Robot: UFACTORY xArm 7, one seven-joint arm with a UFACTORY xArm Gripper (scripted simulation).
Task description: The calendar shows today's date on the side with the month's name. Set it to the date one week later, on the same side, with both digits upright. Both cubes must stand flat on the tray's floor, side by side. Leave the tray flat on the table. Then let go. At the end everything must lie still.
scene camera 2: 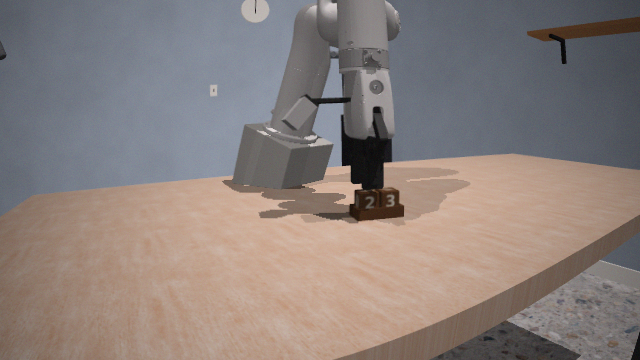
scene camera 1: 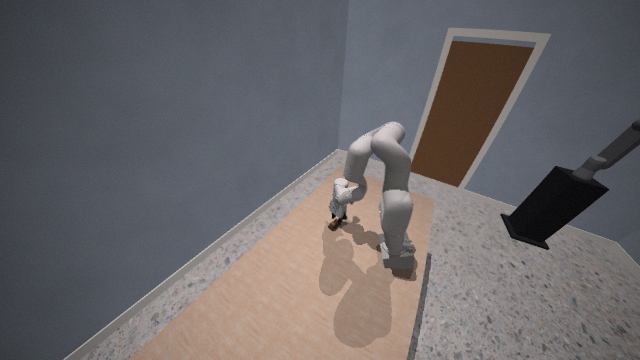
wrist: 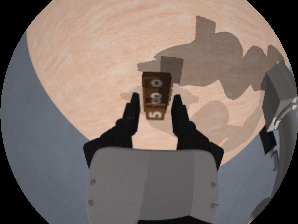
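Note:
There is my gripper (scene camera 2: 366, 186), and the wrist view lets me see it too (wrist: 156, 101).

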